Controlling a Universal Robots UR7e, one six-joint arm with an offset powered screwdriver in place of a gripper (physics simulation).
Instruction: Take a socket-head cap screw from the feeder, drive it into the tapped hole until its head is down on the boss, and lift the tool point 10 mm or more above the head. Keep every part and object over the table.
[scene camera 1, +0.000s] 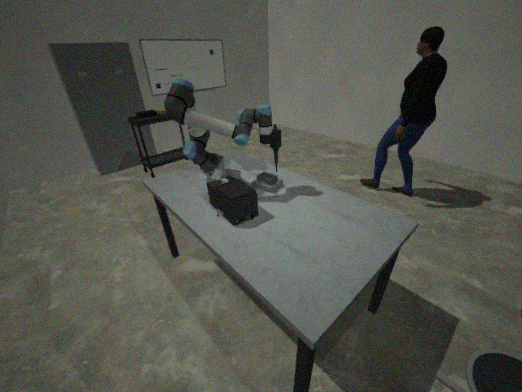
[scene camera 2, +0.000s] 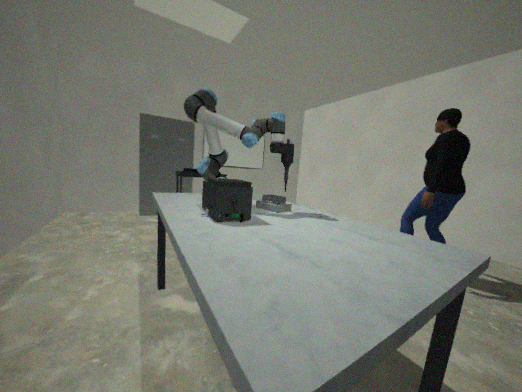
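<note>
My gripper, a black powered screwdriver (scene camera 1: 276, 171) (scene camera 2: 285, 190), points straight down at the arm's end. Its tip is above the right-hand side of a grey stepped block (scene camera 1: 270, 186) (scene camera 2: 273, 206), with a small gap showing in the scene camera 2 view. The block lies on the table near its far end. A black box, which looks like the feeder (scene camera 1: 232, 200) (scene camera 2: 227, 201), stands to the left of the block and nearer the cameras. The screw, the tapped hole and the boss are too small to make out. Whether the bit carries a screw cannot be told.
The table (scene camera 1: 320, 250) (scene camera 2: 310, 280) carries the block and the box. The arm (scene camera 1: 212, 123) (scene camera 2: 220, 123) reaches over from the far end. A person (scene camera 1: 422, 85) (scene camera 2: 447, 160) stands on the floor to the right, beyond the table. A dark cart (scene camera 1: 150, 119) stands behind the arm.
</note>
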